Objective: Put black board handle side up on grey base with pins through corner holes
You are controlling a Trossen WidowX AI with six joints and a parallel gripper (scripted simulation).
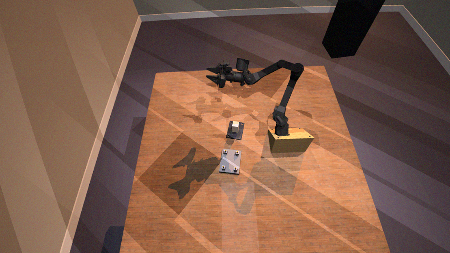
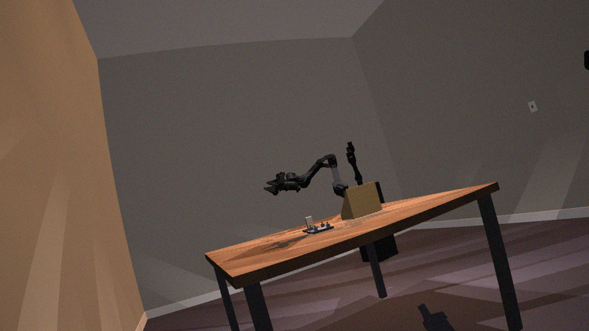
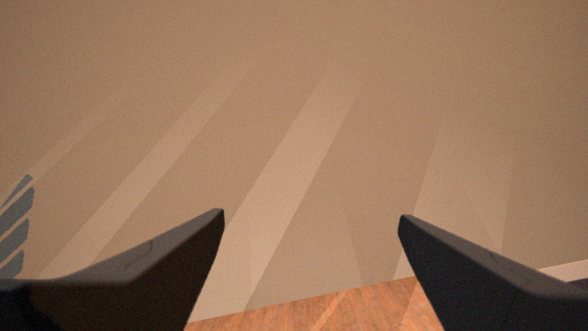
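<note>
The black board is 13 cm behind my gripper tip, 20 cm to the left of it and 31 cm below it. From my gripper tip the other things lie so: grey base 6 cm behind, 40 cm to the left, 32 cm below.
</note>
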